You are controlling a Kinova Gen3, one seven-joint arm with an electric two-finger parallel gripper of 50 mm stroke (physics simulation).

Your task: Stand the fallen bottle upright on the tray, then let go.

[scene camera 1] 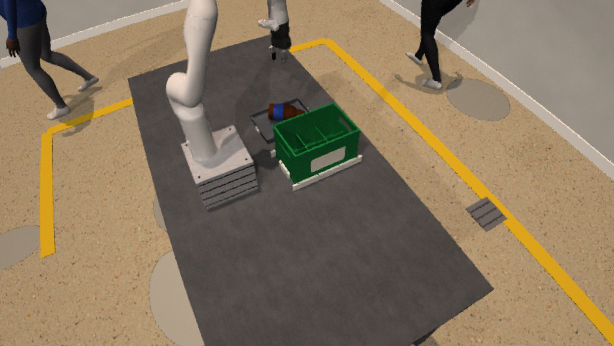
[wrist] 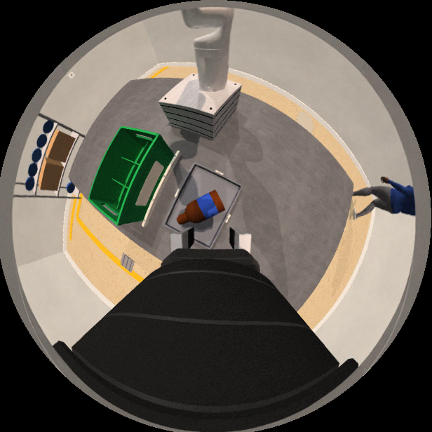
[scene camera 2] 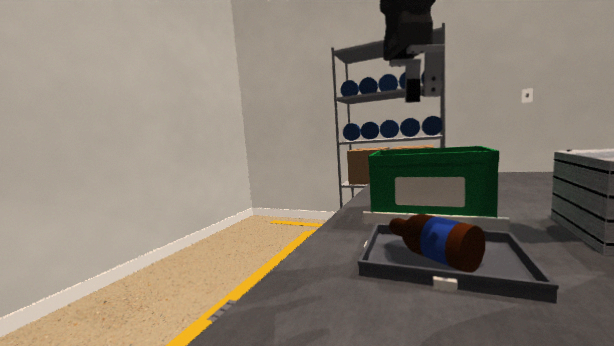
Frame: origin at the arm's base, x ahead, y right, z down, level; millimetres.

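Seen in the pictures: gripper, fingertip midpoint: (scene camera 1: 279, 61) (scene camera 2: 421, 99); arm's base, link origin: (scene camera 1: 204, 151).
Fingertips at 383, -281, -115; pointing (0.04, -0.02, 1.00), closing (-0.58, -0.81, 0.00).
Offsets run from my fingertips to a thing's top centre, as dx, dy, dz. "*": to the spot under its first point.
A brown bottle with a blue label @(+2, +57, +196) (scene camera 1: 283, 112) (scene camera 2: 440, 242) (wrist: 202, 207) lies on its side on the dark grey tray @(* -140, +97, +265) (scene camera 1: 259, 131) (scene camera 2: 530, 264) (wrist: 228, 181). In scene camera 2 its neck points left and its base faces right, towards the camera. My gripper (scene camera 1: 278, 56) (wrist: 211, 234) is open and empty, high above the tray and apart from the bottle. In scene camera 2 the gripper's fingers show at the top, above the green crate, and one finger partly hides the other.
A green crate with dividers @(+38, +326, +100) (scene camera 1: 327, 159) (scene camera 2: 432, 167) (wrist: 131, 180) stands close beside the tray, with pale strips along its base. The arm's ridged base block (scene camera 1: 227, 182) (scene camera 2: 582, 197) (wrist: 194, 119) stands on the other side. A shelf rack (scene camera 2: 336, 125) stands behind. People walk beyond the table.
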